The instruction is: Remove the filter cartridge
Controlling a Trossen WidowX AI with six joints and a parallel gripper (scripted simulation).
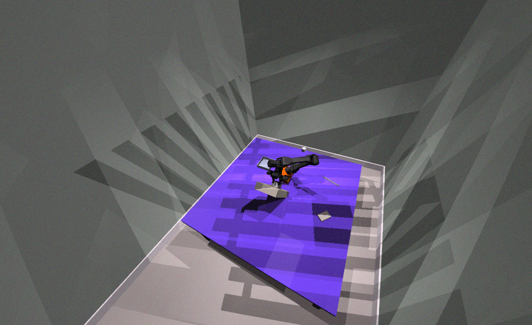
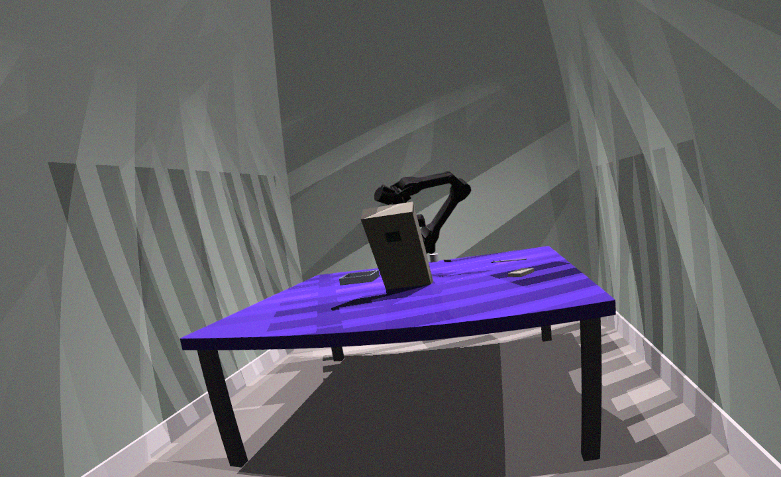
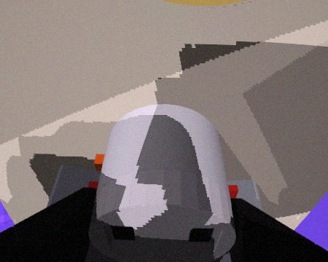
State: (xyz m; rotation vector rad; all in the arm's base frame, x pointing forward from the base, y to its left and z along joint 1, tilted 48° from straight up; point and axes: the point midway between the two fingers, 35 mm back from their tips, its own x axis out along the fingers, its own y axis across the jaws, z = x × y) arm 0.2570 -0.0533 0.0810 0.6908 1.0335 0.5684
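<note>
The beige service panel lies 5 cm ahead of my gripper tip and 2 cm below it. Round my gripper tip: pale grey filter cartridge: right at my gripper tip; white flat block: 3 cm behind, 44 cm to the left, 17 cm below; dark shallow tray: 29 cm behind, 31 cm to the right, 16 cm below.
</note>
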